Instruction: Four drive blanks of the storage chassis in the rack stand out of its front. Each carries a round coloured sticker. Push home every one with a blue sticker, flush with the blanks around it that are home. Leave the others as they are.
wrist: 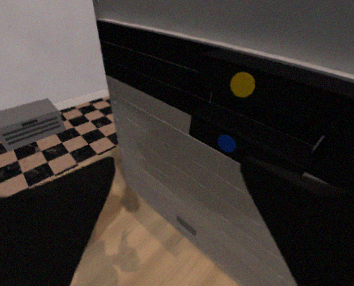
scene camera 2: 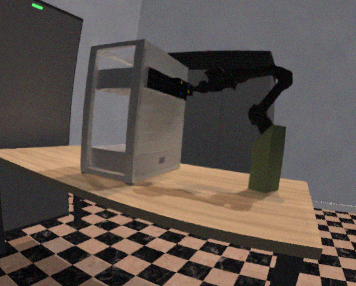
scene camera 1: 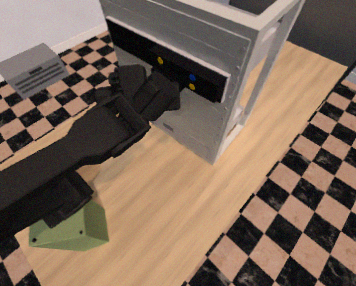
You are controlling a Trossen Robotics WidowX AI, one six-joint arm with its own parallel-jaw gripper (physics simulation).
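Observation:
The black storage chassis [scene camera 1: 131, 42] [scene camera 2: 162, 82] [wrist: 145, 59] sits across the grey rack [scene camera 1: 220, 135] [scene camera 2: 137, 115] [wrist: 155, 150]. In scene camera 1, a yellow sticker [scene camera 1: 160, 60] is at the left; a blue sticker [scene camera 1: 192, 78] sits above another yellow sticker [scene camera 1: 192, 87] at the right. In the wrist view, a blue sticker [wrist: 226, 143] is on a protruding lower blank, below and left of a yellow sticker [wrist: 242, 84]. My gripper [scene camera 1: 147, 84] [scene camera 2: 195, 89] [wrist: 178, 163] is open and empty, close to the chassis front. Its right finger hides part of the lower row; contact cannot be told.
The arm's green pedestal [scene camera 1: 70, 232] [scene camera 2: 266, 160] stands on the wooden table [scene camera 1: 150, 210] [scene camera 2: 225, 215] [wrist: 165, 262]. A grey slotted box [scene camera 1: 35, 67] [wrist: 32, 120] is on the checkered floor beyond the table. A dark cabinet [scene camera 2: 37, 75] stands behind the rack.

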